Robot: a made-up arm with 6 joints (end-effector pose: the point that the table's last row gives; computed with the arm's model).
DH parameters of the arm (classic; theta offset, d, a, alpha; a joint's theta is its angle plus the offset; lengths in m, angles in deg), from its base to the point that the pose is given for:
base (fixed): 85.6 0 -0.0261 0
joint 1: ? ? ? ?
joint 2: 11.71 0 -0.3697 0
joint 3: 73.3 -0.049 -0.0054 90
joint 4: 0 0.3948 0.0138 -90
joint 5: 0 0.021 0.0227 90
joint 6: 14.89 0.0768 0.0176 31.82
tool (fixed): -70.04 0.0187 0 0
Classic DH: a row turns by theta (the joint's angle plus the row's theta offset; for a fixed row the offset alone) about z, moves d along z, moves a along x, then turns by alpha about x.
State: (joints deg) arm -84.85 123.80 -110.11 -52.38 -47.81 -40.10
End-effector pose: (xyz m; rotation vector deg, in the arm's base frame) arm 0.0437 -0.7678 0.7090 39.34 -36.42 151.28
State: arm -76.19 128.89 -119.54 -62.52 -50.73 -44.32
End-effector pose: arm 0.1663 -0.7713 0.7193 55.77 -16.05 155.29
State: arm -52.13 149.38 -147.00 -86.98 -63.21 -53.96
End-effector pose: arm 0.5012 -0.6627 0.6490 -78.31 -45.19 -148.38
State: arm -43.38 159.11 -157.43 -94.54 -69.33 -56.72
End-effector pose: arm 0.6018 -0.5783 0.5858 -74.55 -61.84 -132.48
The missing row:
joint 1: -85.6 0.502 -0.001 -90
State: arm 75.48 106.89 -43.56 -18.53 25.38 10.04
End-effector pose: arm 0.1418 0.2905 0.3886 -150.42 63.13 -57.26
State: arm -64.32 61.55 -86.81 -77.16 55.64 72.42
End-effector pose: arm -0.0117 -0.3449 1.0190 -105.47 -80.75 114.16
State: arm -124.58 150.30 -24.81 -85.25 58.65 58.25
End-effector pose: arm -0.1937 -0.0257 0.2815 -5.49 -95.51 -43.09
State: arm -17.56 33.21 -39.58 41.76 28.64 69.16
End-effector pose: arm 0.1952 -0.0488 0.8188 46.41 124.29 47.90
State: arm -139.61 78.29 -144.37 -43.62 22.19 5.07
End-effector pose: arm -0.2299 -0.0925 1.2882 -55.50 -3.19 105.39
